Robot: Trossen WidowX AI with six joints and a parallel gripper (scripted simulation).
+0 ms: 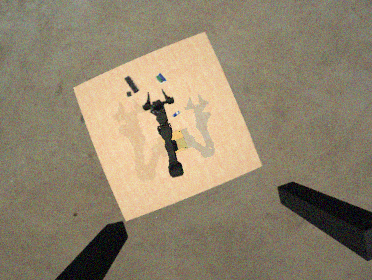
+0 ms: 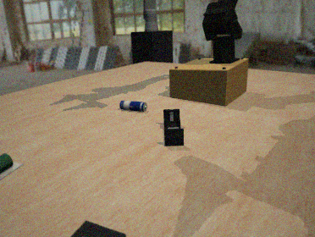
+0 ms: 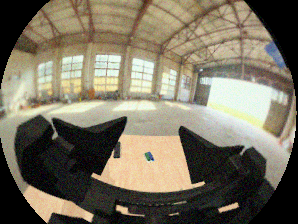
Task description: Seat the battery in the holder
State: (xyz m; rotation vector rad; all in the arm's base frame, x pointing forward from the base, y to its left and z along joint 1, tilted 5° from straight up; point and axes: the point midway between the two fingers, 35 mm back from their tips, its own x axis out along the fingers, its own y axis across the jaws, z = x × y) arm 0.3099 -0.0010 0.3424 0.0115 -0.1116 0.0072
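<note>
The battery lies 400 mm below my gripper tip, 100 mm behind it and 80 mm to the right of it.
</note>
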